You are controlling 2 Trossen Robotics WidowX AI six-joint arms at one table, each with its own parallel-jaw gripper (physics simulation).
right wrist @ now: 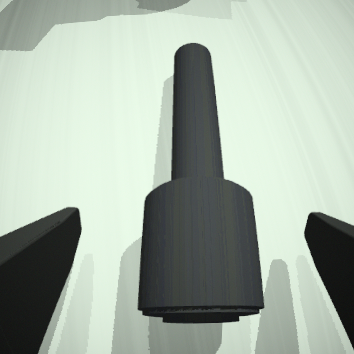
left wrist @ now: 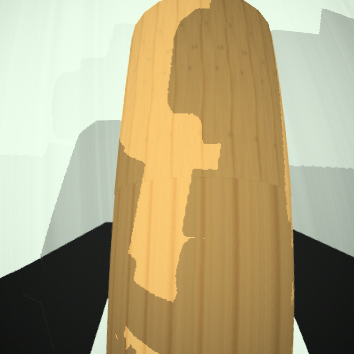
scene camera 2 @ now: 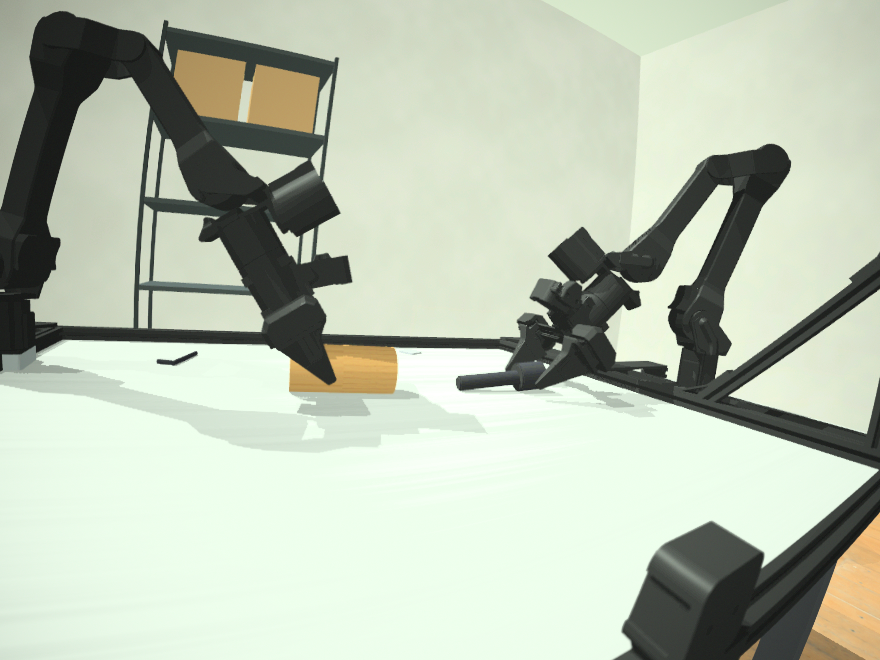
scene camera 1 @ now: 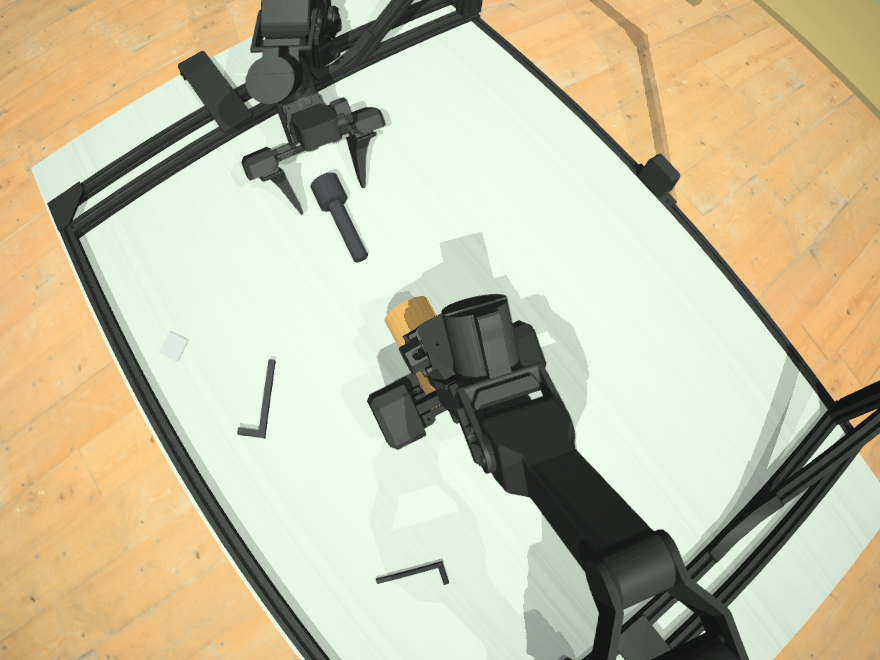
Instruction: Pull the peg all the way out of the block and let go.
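Where they show: left gripper, fingertip midpoint: (left wrist: 197,237) (scene camera 2: 330,376); right gripper, fingertip midpoint: (right wrist: 196,222) (scene camera 2: 520,379) (scene camera 1: 332,200); left arm's base at its link origin: (scene camera 2: 1,349); right arm's base at its link origin: (scene camera 2: 693,389) (scene camera 1: 313,56).
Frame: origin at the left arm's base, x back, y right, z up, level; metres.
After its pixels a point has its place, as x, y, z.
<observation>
The dark peg (scene camera 1: 339,218) {-0.611, 0.187, 0.006} (scene camera 2: 496,380) {-0.600, 0.199, -0.002} (right wrist: 200,228) {-0.650, 0.203, 0.021} lies flat on the white table (scene camera 1: 568,197) {-0.453, 0.457, -0.019}, fully out of the block and well apart from it. My right gripper (scene camera 1: 331,198) {-0.643, 0.200, -0.003} (scene camera 2: 550,372) (right wrist: 196,222) {-0.643, 0.200, -0.003} is open, its fingers standing wide on either side of the peg's thick head without touching it. The orange wooden block (scene camera 1: 407,317) {-0.444, 0.157, 0.035} (scene camera 2: 362,369) {-0.414, 0.186, 0.015} (left wrist: 204,175) {-0.401, 0.151, 0.037} lies on its side in the middle of the table. My left gripper (scene camera 2: 322,373) {-0.389, 0.152, -0.001} (left wrist: 197,237) {-0.389, 0.152, -0.001} is shut on the block; in scene camera 1 the wrist hides its fingers.
Two black L-shaped marks (scene camera 1: 263,400) {-0.490, -0.027, -0.011} (scene camera 1: 418,571) {-0.224, -0.021, -0.013} and a small white square (scene camera 1: 174,345) {-0.623, -0.077, -0.016} lie on the table. Black frame rails run along the table's edges. A shelf rack (scene camera 2: 267,135) with orange boxes stands behind the table.
</observation>
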